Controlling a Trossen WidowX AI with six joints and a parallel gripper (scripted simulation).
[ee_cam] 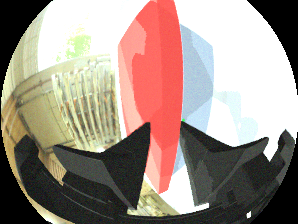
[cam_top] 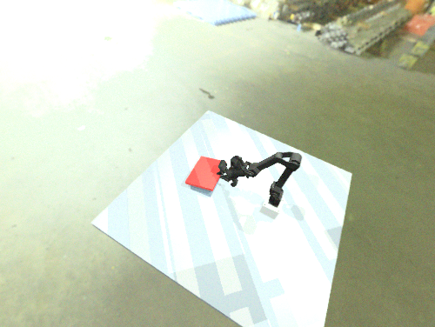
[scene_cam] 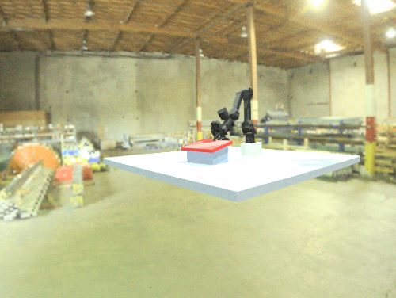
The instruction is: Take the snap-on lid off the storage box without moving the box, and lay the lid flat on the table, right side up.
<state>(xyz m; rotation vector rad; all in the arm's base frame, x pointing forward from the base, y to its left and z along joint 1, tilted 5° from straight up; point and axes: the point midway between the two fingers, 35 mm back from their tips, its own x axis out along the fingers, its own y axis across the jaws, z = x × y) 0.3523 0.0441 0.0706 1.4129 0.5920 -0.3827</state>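
The red lid lies 80 mm ahead of my gripper tip, 10 mm to the left of it and 10 mm below it. Also, from my gripper tip: storage box: 70 mm below, 70 mm ahead, 10 mm to the left.
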